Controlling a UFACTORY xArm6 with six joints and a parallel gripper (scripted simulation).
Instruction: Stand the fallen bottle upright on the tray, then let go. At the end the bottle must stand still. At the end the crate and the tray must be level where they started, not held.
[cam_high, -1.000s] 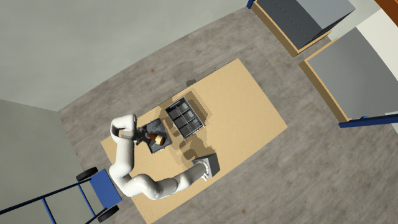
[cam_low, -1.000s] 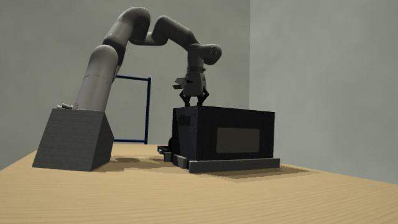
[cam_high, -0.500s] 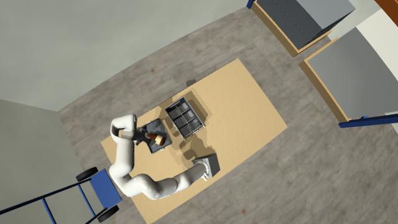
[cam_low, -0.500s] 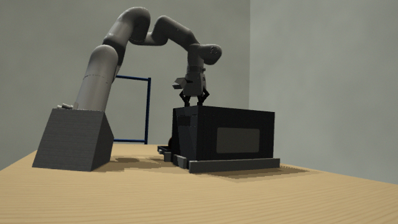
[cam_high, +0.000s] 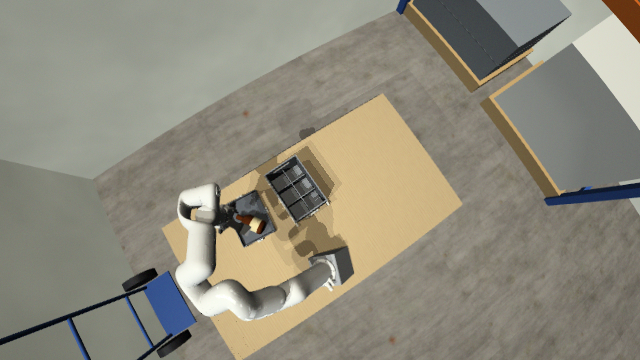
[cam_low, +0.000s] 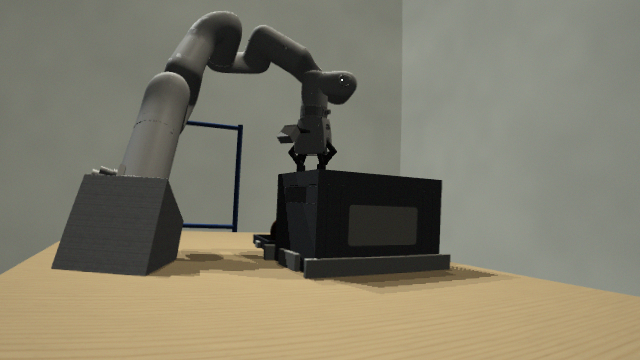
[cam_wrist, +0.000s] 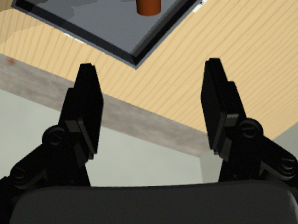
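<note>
Right now my hand is 4 cm past the brown bottle, 2 cm to the left of it and 16 cm above it. Round my hand: dark tray 2 cm behind, 3 cm to the right, 19 cm below; then dark crate 7 cm behind, 32 cm to the right, 12 cm below.
</note>
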